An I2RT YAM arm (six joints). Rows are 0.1 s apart.
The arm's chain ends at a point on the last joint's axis. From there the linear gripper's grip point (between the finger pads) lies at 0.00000 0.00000 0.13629 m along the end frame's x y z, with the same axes.
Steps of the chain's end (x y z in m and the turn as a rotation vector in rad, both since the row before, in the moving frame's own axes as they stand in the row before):
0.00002, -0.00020, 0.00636, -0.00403, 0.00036, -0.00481
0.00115, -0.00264, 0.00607, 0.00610, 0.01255, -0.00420
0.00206, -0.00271, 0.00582, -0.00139, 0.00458, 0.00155
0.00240, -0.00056, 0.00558, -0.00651, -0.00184, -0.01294
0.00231, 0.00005, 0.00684, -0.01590, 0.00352, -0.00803
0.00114, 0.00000, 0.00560, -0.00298, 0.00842, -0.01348
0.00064, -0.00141, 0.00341, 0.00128, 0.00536, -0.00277
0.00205, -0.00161, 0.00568, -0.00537, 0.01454, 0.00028
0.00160, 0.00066, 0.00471, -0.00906, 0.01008, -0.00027
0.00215, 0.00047, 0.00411, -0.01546, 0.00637, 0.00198
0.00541, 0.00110, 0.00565, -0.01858, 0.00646, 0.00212
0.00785, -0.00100, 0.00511, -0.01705, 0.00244, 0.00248
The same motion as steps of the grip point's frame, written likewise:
0.00007, 0.00035, 0.00636, -0.00403, 0.00036, -0.00481
0.00286, -0.00347, 0.00606, 0.00610, 0.01255, -0.00420
0.00268, -0.00252, 0.00582, -0.00139, 0.00458, 0.00155
0.00215, 0.00033, 0.00558, -0.00651, -0.00184, -0.01294
0.00280, 0.00221, 0.00682, -0.01590, 0.00352, -0.00803
0.00229, 0.00040, 0.00559, -0.00298, 0.00842, -0.01348
0.00137, -0.00159, 0.00341, 0.00128, 0.00536, -0.00277
0.00403, -0.00088, 0.00566, -0.00537, 0.01454, 0.00028
0.00297, 0.00189, 0.00470, -0.00906, 0.01008, -0.00027
0.00302, 0.00258, 0.00409, -0.01546, 0.00637, 0.00198
0.00629, 0.00363, 0.00562, -0.01858, 0.00646, 0.00212
0.00818, 0.00132, 0.00509, -0.01705, 0.00244, 0.00248

